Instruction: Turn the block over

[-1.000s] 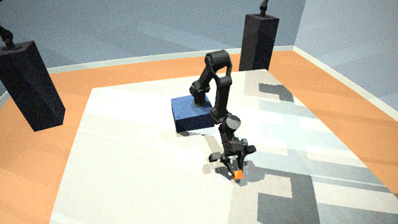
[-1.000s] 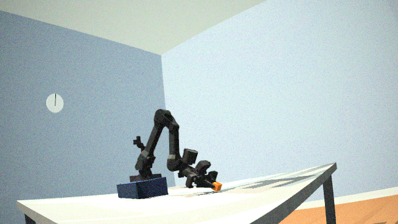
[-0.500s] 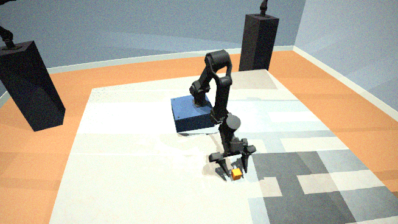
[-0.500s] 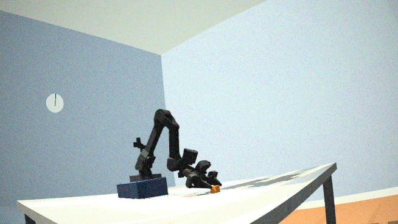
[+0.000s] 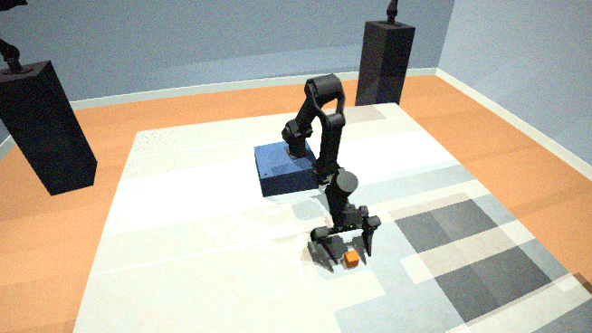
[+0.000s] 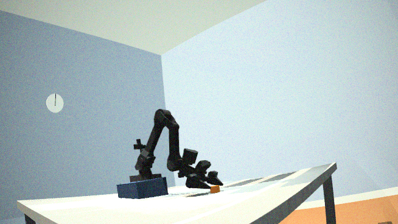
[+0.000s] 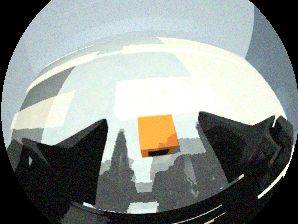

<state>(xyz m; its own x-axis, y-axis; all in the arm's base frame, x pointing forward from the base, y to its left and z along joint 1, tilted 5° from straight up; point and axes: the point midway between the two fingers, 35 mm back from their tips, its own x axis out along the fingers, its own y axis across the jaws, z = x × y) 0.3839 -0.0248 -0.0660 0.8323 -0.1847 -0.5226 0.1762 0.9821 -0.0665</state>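
Now: gripper tip 2 cm past the orange block and 1 cm above it.
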